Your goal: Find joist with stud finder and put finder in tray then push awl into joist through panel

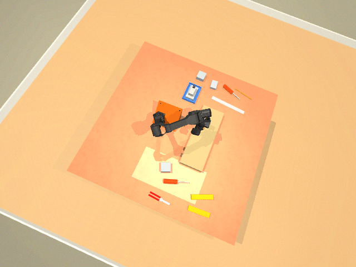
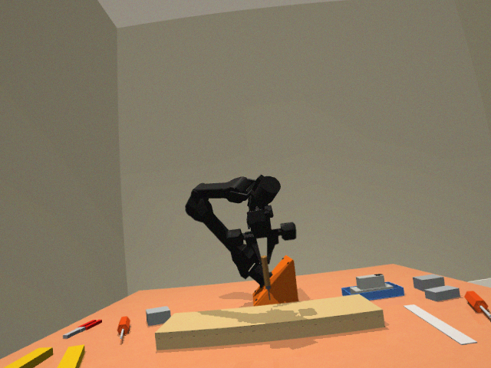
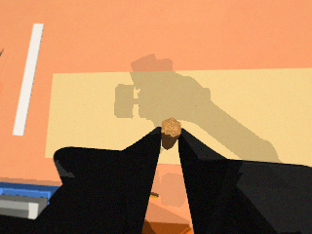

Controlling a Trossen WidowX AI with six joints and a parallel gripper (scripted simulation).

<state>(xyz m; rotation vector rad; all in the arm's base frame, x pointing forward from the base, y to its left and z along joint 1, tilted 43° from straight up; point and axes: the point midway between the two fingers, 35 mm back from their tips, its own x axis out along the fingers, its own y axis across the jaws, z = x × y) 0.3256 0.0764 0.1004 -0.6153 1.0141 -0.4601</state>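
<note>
Now: the awl 50 mm below my gripper tip and 20 mm behind it. From my gripper tip the other things lie so: white ruler (360 mm to the left, 160 mm below, 140 mm ahead); then grey stud finder (350 mm to the left, 190 mm behind, 110 mm below); then blue tray (340 mm to the left, 190 mm behind, 150 mm below).
</note>
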